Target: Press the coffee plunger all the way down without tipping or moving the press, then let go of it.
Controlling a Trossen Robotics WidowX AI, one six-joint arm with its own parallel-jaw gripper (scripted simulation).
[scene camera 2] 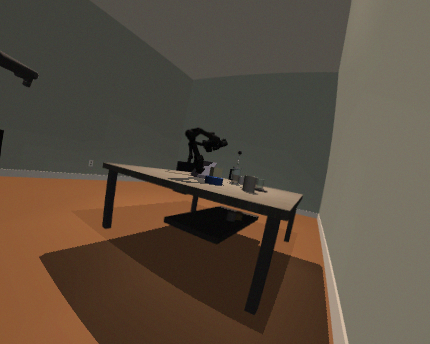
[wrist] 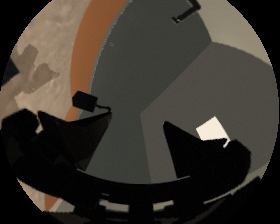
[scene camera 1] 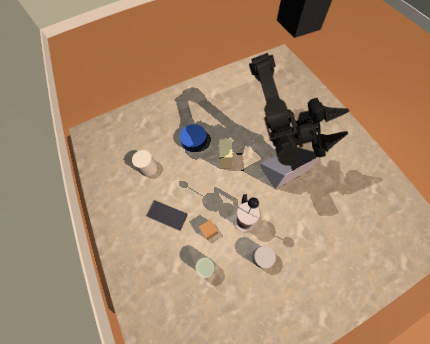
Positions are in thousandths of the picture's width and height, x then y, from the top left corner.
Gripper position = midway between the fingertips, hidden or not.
My gripper (scene camera 1: 810,353) is open and holds nothing.
My gripper also shows in the wrist view (wrist: 495,533).
